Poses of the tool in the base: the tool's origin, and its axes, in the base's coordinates. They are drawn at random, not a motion.
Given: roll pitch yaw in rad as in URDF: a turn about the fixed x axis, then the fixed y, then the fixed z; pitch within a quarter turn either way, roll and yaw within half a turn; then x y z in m.
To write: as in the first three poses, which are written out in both.
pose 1, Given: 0.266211, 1.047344, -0.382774, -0.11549, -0.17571, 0.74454
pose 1, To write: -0.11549, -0.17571, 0.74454, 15.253, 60.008, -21.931
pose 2, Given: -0.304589, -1.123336, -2.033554, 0.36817, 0.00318, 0.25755
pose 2, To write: 0.36817, 0.00318, 0.25755, -17.452, -64.362, -116.514
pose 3, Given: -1.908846, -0.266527, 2.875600, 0.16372, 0.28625, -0.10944
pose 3, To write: 0.16372, 0.28625, -0.10944, -109.369, -15.271, 164.760
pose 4, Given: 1.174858, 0.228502, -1.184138, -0.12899, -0.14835, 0.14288
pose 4, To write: -0.12899, -0.14835, 0.14288, 67.314, 13.092, -67.846
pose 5, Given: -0.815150, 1.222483, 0.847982, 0.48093, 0.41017, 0.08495
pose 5, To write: 0.48093, 0.41017, 0.08495, -46.705, 70.043, 48.586
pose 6, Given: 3.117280, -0.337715, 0.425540, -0.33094, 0.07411, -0.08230
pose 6, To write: -0.33094, 0.07411, -0.08230, 178.607, -19.350, 24.382
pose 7, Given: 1.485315, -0.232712, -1.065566, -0.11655, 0.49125, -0.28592
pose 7, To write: -0.11655, 0.49125, -0.28592, 85.102, -13.333, -61.052
